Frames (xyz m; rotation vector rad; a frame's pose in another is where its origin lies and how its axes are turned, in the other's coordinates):
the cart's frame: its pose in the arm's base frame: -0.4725 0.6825 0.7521 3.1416 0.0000 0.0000
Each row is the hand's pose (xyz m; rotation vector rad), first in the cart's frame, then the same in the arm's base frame.
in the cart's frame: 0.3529 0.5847 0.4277 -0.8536 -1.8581 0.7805
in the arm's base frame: -0.1196 0.0978 0.3244 1.1900 -0.8222 -1.9574
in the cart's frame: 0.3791 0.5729 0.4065 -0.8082 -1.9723 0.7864
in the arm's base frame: -0.0934 0.1096 0.3456 1.1058 -0.8240 -2.0667
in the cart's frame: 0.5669 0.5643 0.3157 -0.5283 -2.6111 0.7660
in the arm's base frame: 0.0944 0.1182 0.4364 0.5172 -0.7645 -2.6060
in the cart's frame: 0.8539 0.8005 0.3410 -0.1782 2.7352 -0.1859
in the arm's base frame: 0.3814 -0.1180 0.4111 0.5916 0.2004 2.9489
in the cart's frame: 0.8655 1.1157 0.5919 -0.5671 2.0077 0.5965
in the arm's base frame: 0.3930 -0.4332 0.1602 1.2840 -0.6684 2.2497
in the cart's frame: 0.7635 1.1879 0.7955 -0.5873 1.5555 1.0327
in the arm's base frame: 0.2910 -0.5054 -0.0434 1.5205 -1.1926 1.7963
